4 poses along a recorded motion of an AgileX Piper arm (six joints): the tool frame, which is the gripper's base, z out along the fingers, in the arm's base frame.
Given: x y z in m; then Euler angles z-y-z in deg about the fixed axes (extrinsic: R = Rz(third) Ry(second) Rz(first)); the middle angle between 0 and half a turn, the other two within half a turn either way.
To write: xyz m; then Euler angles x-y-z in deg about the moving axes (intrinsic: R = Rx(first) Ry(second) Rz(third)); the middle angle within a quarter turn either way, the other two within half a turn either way. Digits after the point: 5 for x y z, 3 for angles.
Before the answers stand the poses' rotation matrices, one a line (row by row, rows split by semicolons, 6 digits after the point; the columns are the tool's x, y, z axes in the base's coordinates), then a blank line. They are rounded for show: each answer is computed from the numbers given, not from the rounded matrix.
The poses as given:
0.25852 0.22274 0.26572 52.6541 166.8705 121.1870
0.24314 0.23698 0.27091 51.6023 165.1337 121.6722
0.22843 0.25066 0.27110 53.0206 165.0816 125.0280
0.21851 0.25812 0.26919 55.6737 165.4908 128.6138
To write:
-0.374179 -0.919866 -0.117627; -0.917062 0.348189 0.194325; -0.137797 0.180584 -0.973859
-0.351790 -0.926335 -0.134711; -0.922415 0.318547 0.218353; -0.159356 0.201074 -0.966527
-0.320532 -0.935641 -0.147766; -0.934493 0.286845 0.210813; -0.154859 0.205659 -0.966293
-0.304595 -0.939562 -0.156351; -0.941946 0.272791 0.195761; -0.141278 0.206902 -0.968107

0.25852 0.22274 0.26572 -168.715 -6.755 112.135
0.24314 0.23698 0.27091 -167.270 -7.742 110.795
0.22843 0.25066 0.27110 -167.693 -8.498 108.910
0.21851 0.25812 0.26919 -168.568 -8.995 107.962

